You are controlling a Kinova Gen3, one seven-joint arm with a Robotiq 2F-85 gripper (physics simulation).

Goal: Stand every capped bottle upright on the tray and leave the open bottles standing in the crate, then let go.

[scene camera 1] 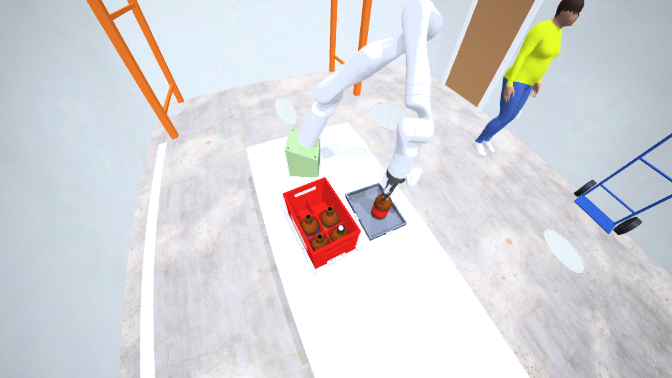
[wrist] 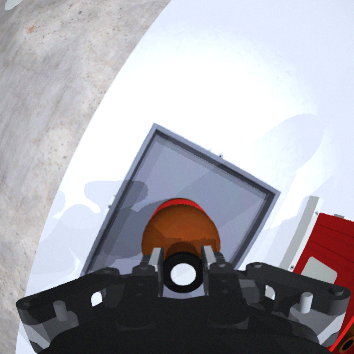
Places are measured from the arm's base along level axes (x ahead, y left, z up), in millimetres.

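Pixels of known places: gripper, fingertip midpoint: (scene camera 1: 386, 196) (wrist: 182, 259); arm's base at its link origin: (scene camera 1: 306, 140).
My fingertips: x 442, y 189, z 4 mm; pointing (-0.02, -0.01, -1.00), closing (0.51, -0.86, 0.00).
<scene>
For each thing: its middle in the pictures, then the offset to it from my fingertips. Level surfaces: height alone.
- brown bottle with a red label, body centre: (wrist: 180, 241) (scene camera 1: 382, 203) dx -5, dy -1, dz -58 mm
- red crate at the middle of its body: (wrist: 336, 319) (scene camera 1: 319, 222) dx -27, dy -279, dz -69 mm
- white-capped bottle at the middle of its body: (scene camera 1: 339, 236) dx +59, dy -231, dz -71 mm
- white table at its surface level: dz -157 mm
My gripper (scene camera 1: 386, 193) (wrist: 182, 259) is shut on the neck of a brown bottle with a red label (scene camera 1: 382, 207) (wrist: 181, 230). A white disc like a cap shows at its top in the wrist view. The bottle is about upright over the grey tray (scene camera 1: 361, 204) (wrist: 210, 175); whether its base touches the tray is unclear. The red crate (scene camera 1: 324, 259) (wrist: 332, 240) stands beside the tray. In it stand a white-capped bottle (scene camera 1: 339, 234) and three bottles with dark open mouths: one (scene camera 1: 309, 226), another (scene camera 1: 329, 218) and a third (scene camera 1: 319, 243).
The green robot base (scene camera 1: 303, 161) stands behind the crate on the white table (scene camera 1: 390, 300). A person in a yellow top (scene camera 1: 537, 55) stands on the floor at the back right. A blue hand truck (scene camera 1: 595, 214) is at the right, and orange frames (scene camera 1: 135, 70) stand behind.
</scene>
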